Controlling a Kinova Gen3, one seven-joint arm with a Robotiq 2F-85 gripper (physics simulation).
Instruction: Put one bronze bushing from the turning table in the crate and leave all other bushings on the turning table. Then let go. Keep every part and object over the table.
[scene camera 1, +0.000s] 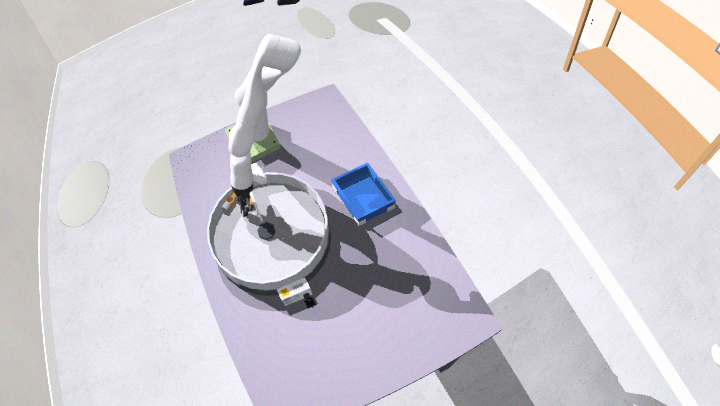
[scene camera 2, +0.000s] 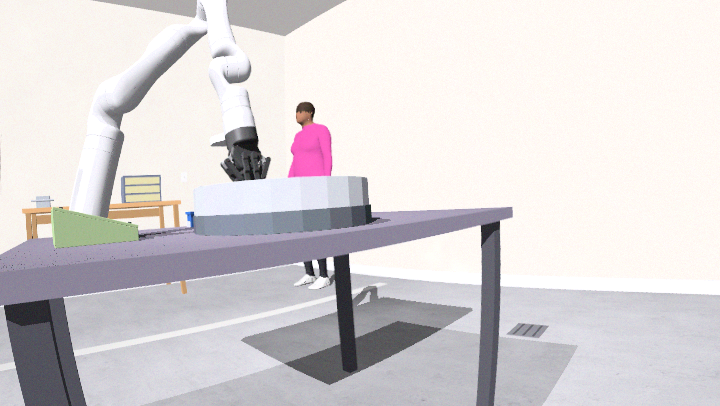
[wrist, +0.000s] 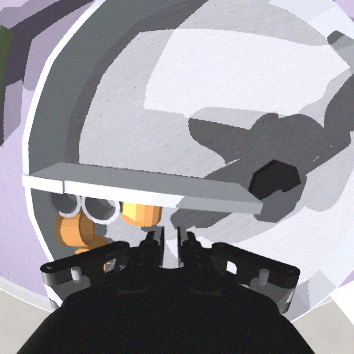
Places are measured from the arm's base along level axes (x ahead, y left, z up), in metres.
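Pixels of known places: gripper, fingertip midpoint: (scene camera 1: 244, 214) (wrist: 170, 235); arm's base at its link origin: (scene camera 1: 258, 131) (scene camera 2: 88, 216).
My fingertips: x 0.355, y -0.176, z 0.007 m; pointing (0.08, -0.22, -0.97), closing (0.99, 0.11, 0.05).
For each thing: its middle in the pictures, then the offset to it from my fingertips. "*": a spot on its surface instead.
- orange-bronze bushing at the middle of its body: (wrist: 142, 201) 0.027 m back, 0.034 m left, 0.007 m up
- blue crate at the middle of its body: (scene camera 1: 363, 193) 0.100 m ahead, 0.413 m left, 0.037 m down
- grey bar at a spot on its surface: (wrist: 125, 182) * 0.037 m back, 0.055 m left, 0.027 m up
- dark centre hub at the middle of its body: (wrist: 275, 192) (scene camera 1: 266, 230) 0.097 m ahead, 0.049 m left, 0.005 m down
- white box at a spot on its surface: (scene camera 1: 297, 291) * 0.345 m ahead, 0.055 m left, 0.004 m down
The turning table (scene camera 1: 252, 280) (scene camera 2: 282, 199) (wrist: 47, 125) is a round grey pan with a high rim. An orange-bronze bushing (wrist: 141, 213) lies beside the grey bar, left of the fingers in the wrist view. Another bronze bushing (scene camera 1: 230, 199) (wrist: 75, 229) lies near the rim, with more orange partly hidden below it. Two grey ring-shaped bushings (wrist: 66, 202) (wrist: 101, 207) are next to the bar. My gripper (scene camera 1: 245, 211) (wrist: 170, 235) is inside the rim, fingers nearly together, pale pan floor showing in the narrow gap. The blue crate (scene camera 1: 342, 202) stands right of the turning table; no bushing shows in it.
A grey bar (wrist: 125, 182) runs from the rim to the dark centre hub (scene camera 1: 266, 230) (wrist: 275, 182). A white box (scene camera 1: 297, 291) with a black knob is at the pan's near side. The green arm base (scene camera 1: 266, 146) (scene camera 2: 90, 229) is behind. A person in pink (scene camera 2: 311, 151) stands beyond the table.
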